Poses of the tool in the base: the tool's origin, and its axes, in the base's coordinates. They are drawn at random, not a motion.
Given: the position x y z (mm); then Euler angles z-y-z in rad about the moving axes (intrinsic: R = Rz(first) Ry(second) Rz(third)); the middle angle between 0 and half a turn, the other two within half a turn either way.
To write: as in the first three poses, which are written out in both.
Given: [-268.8, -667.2, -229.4, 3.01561, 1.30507, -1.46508]
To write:
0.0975, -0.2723, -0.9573, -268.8
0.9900, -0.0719, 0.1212, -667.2
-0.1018, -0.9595, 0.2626, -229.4
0, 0, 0, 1

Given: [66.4, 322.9, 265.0, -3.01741, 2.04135, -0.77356]
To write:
0.2353, 0.4029, -0.8845, 66.4
0.7335, -0.6707, -0.1104, 322.9
-0.6377, -0.6228, -0.4534, 265.0
0, 0, 0, 1

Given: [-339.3, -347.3, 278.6, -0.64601, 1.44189, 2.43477]
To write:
0.3129, -0.5244, 0.7919, -339.3
0.5774, -0.5569, -0.5970, -347.3
0.7541, 0.6440, 0.1285, 278.6
0, 0, 0, 1

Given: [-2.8, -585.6, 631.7, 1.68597, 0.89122, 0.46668]
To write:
-0.5114, -0.8547, -0.0894, -2.8
0.5058, -0.3835, 0.7727, -585.6
-0.6947, 0.3500, 0.6285, 631.7
0, 0, 0, 1

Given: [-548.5, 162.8, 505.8, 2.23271, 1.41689, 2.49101]
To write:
-0.4028, 0.6848, -0.6074, -548.5
-0.4685, 0.4158, 0.7795, 162.8
0.7863, 0.5985, 0.1533, 505.8
0, 0, 0, 1

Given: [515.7, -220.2, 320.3, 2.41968, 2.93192, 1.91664]
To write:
-0.8705, -0.4666, -0.1562, 515.7
-0.4870, 0.8625, 0.1375, -220.2
0.0706, 0.1958, -0.9781, 320.3
0, 0, 0, 1

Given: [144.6, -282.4, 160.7, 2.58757, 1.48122, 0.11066]
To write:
-0.1337, -0.5145, -0.8470, 144.6
-0.0471, -0.8504, 0.5240, -282.4
-0.9899, 0.1100, 0.0895, 160.7
0, 0, 0, 1

